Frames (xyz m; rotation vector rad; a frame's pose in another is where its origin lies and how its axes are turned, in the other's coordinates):
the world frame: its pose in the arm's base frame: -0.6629 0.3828 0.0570 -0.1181 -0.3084 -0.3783
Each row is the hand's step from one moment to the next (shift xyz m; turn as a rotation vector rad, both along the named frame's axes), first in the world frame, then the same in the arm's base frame.
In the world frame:
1: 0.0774 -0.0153 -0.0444 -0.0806 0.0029 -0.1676
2: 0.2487 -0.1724 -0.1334 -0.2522 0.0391 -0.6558
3: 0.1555 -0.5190 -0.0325 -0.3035 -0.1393 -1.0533
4: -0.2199 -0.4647 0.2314 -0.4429 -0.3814 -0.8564
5: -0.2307 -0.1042 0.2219 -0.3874 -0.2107 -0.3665
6: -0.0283 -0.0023 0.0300 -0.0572 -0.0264 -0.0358
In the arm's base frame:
1: 0.0747 -0.0484 -0.0166 -0.0242 0.0019 -0.1844
2: 0.1906 -0.2676 -0.0377 -0.0284 0.0114 -0.7030
3: -0.0512 -0.5382 0.0477 -0.0328 -0.2033 -1.0856
4: -0.4344 -0.3137 0.1753 -0.3019 -0.3452 -0.9299
5: -0.3042 0.0211 0.1427 -0.3221 -0.1234 -0.4581
6: -0.0341 0.0127 0.0195 -0.0508 -0.0107 -0.0506

